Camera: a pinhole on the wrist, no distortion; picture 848 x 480 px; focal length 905.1 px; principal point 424.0 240.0 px. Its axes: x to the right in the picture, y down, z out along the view. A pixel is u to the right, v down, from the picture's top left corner.
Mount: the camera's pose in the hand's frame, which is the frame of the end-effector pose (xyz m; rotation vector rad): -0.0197 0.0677 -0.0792 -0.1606 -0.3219 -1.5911
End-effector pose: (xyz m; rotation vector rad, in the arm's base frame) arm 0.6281 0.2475 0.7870 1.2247 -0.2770 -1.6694
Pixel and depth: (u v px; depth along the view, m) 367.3 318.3 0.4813
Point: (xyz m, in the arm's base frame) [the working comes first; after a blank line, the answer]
In the camera's frame: -0.0302 0.0416 0.4813

0.4631 0.0219 1.1326
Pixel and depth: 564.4 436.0 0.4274
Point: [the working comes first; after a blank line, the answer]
In the camera's frame: 0.0663 0.0926 0.4274

0.4147 0.0378 1.0221
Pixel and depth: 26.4 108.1 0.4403
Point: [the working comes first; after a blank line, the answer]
In the camera's frame: -0.1934 -0.0642 0.4403

0.6259 0.0640 1.2386
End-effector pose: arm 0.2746 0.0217 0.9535 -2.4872 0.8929 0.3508
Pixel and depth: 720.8 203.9 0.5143
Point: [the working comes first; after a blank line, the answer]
In the camera's frame: 0.1686 -0.0205 0.5143

0.1242 0.2640 0.5783
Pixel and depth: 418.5 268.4 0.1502
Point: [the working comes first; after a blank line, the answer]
In the camera's frame: -0.0009 0.0047 0.1502

0.1734 -0.0075 0.8712
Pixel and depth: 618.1 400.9 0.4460
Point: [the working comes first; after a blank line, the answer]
In the camera's frame: 0.0956 0.0793 0.4460

0.1822 0.1354 0.5851
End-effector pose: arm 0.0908 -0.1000 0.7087 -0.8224 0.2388 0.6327
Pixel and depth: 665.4 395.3 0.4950
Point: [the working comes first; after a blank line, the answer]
In the camera's frame: 0.1320 0.0849 0.4950

0.0271 0.2772 0.9418
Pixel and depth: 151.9 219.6 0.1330
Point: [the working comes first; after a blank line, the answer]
In the camera's frame: -0.0400 -0.0030 0.1330

-0.0260 -0.0139 0.6576
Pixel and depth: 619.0 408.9 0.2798
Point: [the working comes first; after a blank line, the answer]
In the camera's frame: 0.0603 0.0522 0.2798

0.0272 0.1051 0.7904
